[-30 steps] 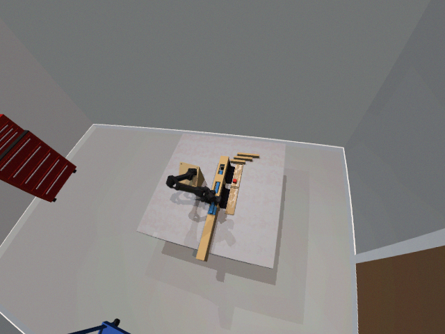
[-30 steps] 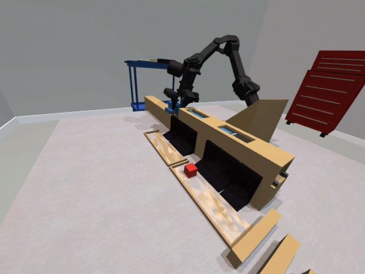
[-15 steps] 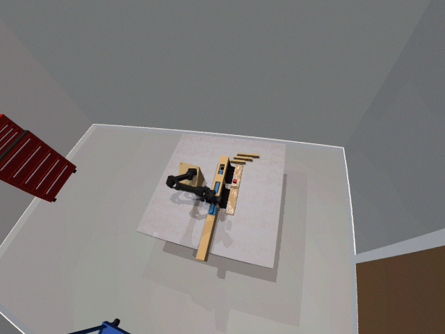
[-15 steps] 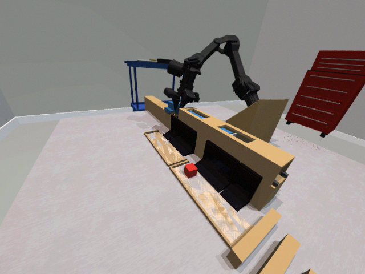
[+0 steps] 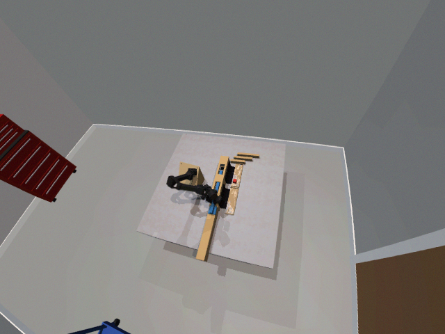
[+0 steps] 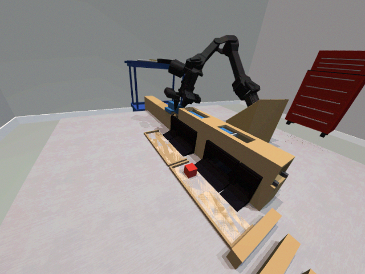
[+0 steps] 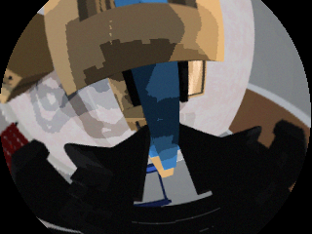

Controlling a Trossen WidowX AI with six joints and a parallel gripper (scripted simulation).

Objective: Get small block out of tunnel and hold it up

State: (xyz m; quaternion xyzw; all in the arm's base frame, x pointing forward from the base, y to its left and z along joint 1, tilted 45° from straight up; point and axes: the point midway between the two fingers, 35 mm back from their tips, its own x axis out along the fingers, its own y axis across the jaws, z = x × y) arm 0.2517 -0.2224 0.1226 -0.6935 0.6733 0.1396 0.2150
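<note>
Right now my gripper tip is 5 cm to the right of the tan covered tunnel, 5 cm above it and 2 cm short of it.
</note>
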